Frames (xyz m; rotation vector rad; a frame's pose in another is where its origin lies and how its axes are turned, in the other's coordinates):
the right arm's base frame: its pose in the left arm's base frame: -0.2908 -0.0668 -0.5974 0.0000 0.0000 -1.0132
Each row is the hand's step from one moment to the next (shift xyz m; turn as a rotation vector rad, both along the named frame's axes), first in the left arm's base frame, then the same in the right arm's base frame.
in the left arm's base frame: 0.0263 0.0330 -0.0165 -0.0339 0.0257 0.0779
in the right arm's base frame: -0.0141 0.0398 -0.0165 -0.0397 -0.0152 0.0779
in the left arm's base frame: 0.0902 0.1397 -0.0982 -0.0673 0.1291 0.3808
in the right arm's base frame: -0.0708 0.1505 -0.0982 -0.1452 0.0112 0.3808
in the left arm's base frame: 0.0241 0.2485 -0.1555 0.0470 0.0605 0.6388
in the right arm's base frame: -0.1981 0.1519 -0.1555 -0.0265 0.0719 0.6388
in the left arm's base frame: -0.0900 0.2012 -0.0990 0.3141 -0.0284 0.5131
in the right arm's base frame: -0.2183 0.0301 -0.0990 0.1903 0.2515 0.5131
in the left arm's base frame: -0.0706 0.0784 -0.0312 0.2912 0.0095 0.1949
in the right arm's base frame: -0.1039 -0.0184 -0.0312 0.1460 0.2521 0.1949
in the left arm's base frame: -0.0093 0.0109 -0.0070 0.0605 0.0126 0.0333
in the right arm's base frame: -0.0142 -0.0021 -0.0070 0.0213 0.0580 0.0333
